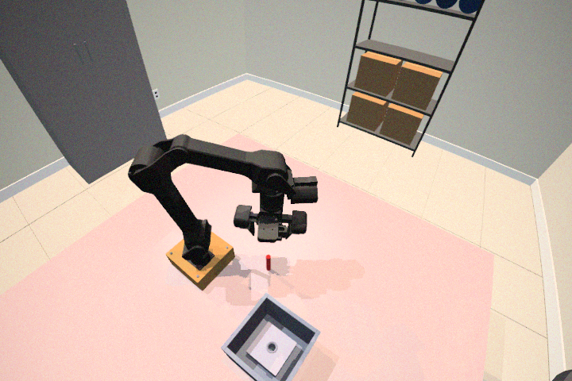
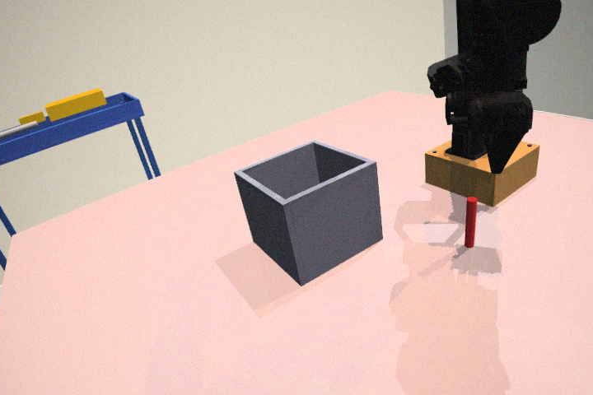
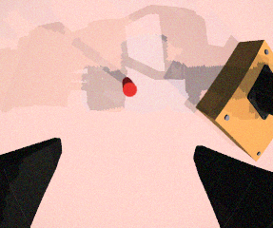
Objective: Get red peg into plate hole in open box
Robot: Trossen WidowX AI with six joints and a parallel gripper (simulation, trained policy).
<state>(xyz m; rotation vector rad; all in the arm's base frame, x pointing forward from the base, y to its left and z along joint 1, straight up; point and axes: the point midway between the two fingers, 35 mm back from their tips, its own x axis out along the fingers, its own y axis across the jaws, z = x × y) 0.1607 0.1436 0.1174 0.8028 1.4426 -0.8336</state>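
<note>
Now: the red peg 1 cm ahead of my gripper tip, 2 cm to the right of it and 11 cm below it.
</note>
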